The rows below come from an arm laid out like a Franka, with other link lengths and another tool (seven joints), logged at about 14 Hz.
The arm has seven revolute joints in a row. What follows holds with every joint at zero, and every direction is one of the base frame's.
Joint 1 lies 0.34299 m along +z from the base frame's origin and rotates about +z.
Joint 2 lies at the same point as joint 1 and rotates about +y.
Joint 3 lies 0.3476 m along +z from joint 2 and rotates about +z.
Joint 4 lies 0.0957 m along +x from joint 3 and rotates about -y.
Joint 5 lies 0.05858 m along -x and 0.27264 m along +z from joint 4 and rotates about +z.
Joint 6 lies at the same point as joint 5 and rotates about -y.
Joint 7 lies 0.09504 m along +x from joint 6 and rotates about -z.
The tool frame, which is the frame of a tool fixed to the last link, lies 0.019 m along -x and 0.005 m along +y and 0.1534 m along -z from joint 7; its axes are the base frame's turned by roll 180, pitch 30 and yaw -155.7 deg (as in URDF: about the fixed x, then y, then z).
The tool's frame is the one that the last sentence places.
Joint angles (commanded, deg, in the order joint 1, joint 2, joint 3, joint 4, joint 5, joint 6, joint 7), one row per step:
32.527, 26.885, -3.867, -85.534, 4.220, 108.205, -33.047
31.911, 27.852, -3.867, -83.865, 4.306, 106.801, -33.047
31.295, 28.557, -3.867, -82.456, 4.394, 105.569, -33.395
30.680, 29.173, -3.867, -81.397, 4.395, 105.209, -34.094
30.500, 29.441, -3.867, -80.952, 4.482, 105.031, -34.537
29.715, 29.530, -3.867, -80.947, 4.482, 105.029, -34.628
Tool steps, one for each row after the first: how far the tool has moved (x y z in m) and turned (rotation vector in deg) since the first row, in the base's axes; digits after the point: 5 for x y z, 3 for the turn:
0.00545, -0.00334, -0.00154, -0.283, 0.642, -0.543
0.01027, -0.00730, -0.00179, -0.433, 1.141, -0.752
0.01624, -0.01125, -0.00228, -0.347, 1.059, -0.622
0.01825, -0.01211, -0.00263, -0.242, 1.093, -0.369
0.02207, -0.01930, -0.00352, -0.270, 1.169, -1.064

